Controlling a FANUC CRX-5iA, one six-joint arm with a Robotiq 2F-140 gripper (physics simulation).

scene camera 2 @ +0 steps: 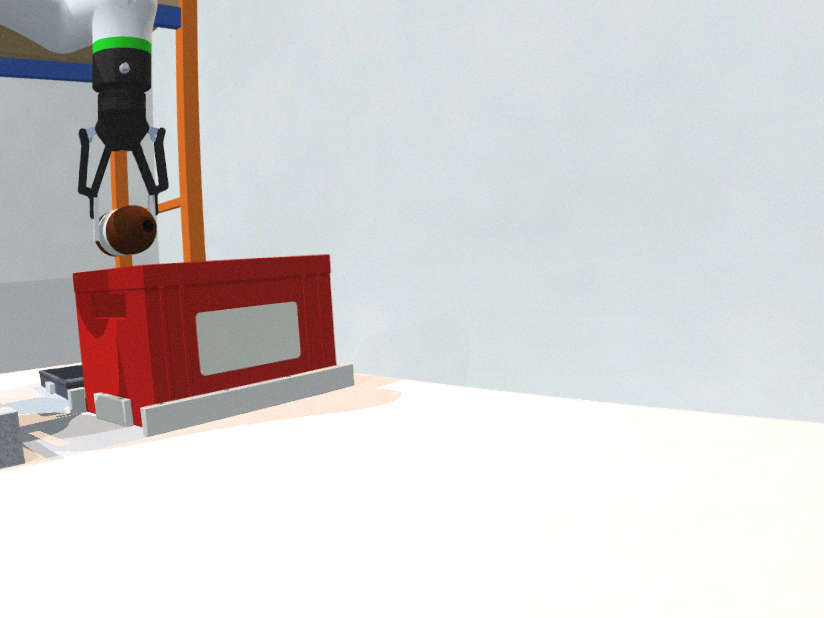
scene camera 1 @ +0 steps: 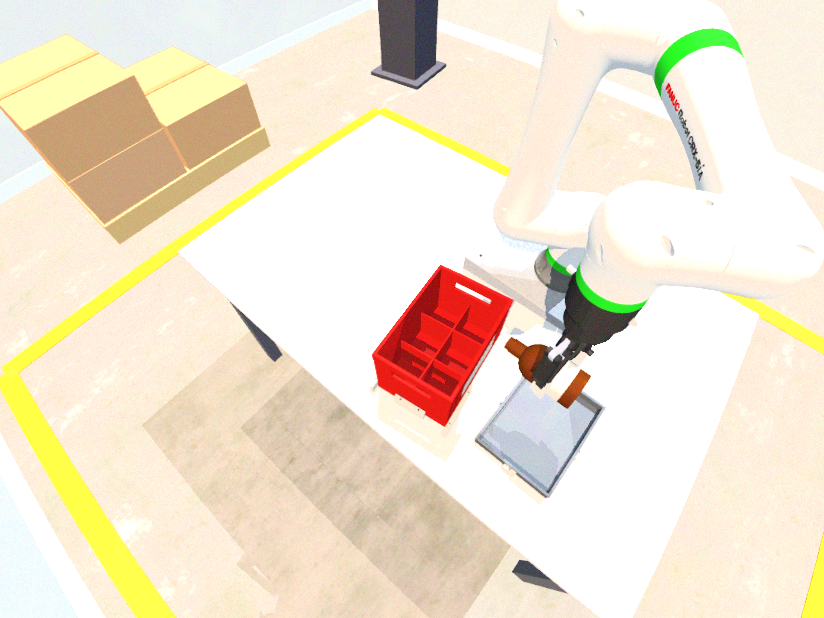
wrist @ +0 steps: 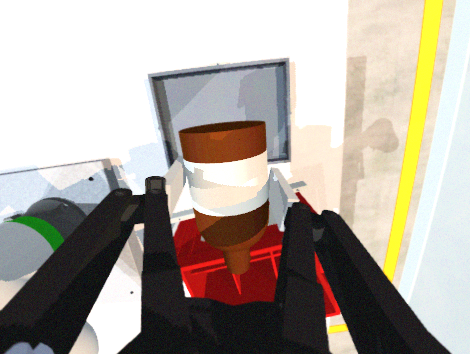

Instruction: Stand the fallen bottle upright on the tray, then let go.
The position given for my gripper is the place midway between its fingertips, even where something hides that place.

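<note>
There is a brown bottle here, which I see in scene camera 2 (scene camera 2: 132,229), in scene camera 1 (scene camera 1: 567,385), and in the wrist view too (wrist: 226,166). My gripper is visible as well, at (scene camera 2: 125,239), at (scene camera 1: 553,378) and at (wrist: 228,174).
</note>
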